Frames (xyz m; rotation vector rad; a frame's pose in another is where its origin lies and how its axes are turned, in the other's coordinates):
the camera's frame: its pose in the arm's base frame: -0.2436 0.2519 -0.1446 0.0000 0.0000 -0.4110
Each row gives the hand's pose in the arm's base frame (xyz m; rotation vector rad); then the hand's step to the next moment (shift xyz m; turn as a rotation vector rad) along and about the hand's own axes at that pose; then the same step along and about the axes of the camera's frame.
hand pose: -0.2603 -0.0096 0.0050 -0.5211 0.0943 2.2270
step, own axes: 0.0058 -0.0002 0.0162 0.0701 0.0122 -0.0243
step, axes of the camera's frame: -0.0112 0.0040 0.0125 -0.0522 0.0170 -0.0513
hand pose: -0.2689 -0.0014 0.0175 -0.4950 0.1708 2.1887
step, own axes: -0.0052 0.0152 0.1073 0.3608 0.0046 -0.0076
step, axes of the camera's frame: -0.0440 0.0005 0.0992 -0.2862 0.1568 -0.1542
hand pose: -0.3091 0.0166 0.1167 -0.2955 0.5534 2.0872
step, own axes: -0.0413 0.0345 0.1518 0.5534 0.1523 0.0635
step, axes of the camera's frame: -0.0168 0.0237 0.1584 -0.5381 0.1632 -0.1317
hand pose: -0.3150 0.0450 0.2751 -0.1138 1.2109 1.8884
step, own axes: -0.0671 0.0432 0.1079 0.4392 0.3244 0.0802
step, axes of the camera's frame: 0.0308 0.0528 0.1195 -0.5449 0.0694 0.0529
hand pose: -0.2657 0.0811 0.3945 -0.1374 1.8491 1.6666
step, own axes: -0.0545 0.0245 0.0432 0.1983 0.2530 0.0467
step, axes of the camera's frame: 0.0333 0.0436 0.0493 -0.3010 0.0402 0.1153
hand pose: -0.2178 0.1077 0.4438 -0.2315 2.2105 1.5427
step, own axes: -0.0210 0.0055 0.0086 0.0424 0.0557 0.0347
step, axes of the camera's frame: 0.0142 0.0146 0.0114 -0.0686 0.0323 0.0189
